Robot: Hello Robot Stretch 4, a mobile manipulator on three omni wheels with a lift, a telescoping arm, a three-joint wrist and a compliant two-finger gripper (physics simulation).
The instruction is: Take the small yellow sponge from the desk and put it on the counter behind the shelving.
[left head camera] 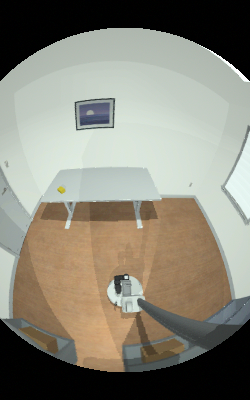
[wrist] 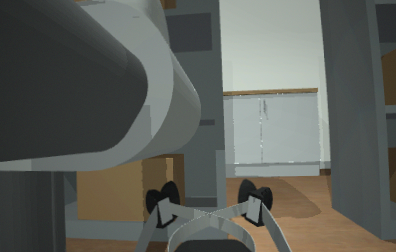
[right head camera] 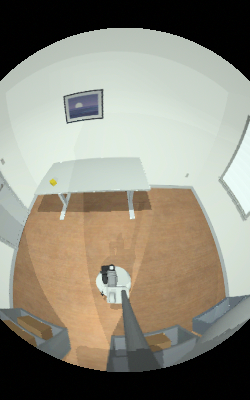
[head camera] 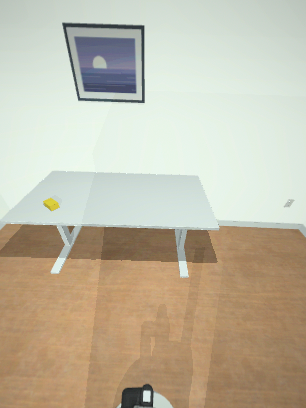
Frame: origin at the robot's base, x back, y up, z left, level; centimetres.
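Seen in the pictures: gripper, fingertip midpoint: point(left head camera: 120, 305) point(wrist: 208, 194).
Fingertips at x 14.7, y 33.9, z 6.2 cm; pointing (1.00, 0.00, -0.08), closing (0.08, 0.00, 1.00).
Offsets run from my fingertips to a thing's top centre. Level surfaces: height alone.
The small yellow sponge {dx -122.3, dy +39.9, dz +73.4 cm} point(head camera: 51, 204) point(left head camera: 61, 190) point(right head camera: 53, 182) lies on the left part of the white desk {dy +35.4 cm} point(head camera: 135, 200) point(left head camera: 110, 185) point(right head camera: 100, 175), near its front edge. The desk stands against the far wall, across the floor from the robot. In the wrist view my gripper point(wrist: 208, 194) is open, with its two black fingertips apart and no object between them. It is far from the sponge. The counter point(wrist: 272, 92), a wooden top on white cabinets, shows in the wrist view through the gap between two grey shelving units point(wrist: 350, 115).
A cardboard box {dx +90.4, dy -2.0, dz -42.6 cm} point(wrist: 110, 190) sits low in the left shelving unit in the wrist view. Shelving with boxes point(left head camera: 40, 338) point(right head camera: 35, 326) also shows at the bottom of both side head views. A framed picture point(head camera: 105, 65) hangs above the desk. A door stands at the far left.
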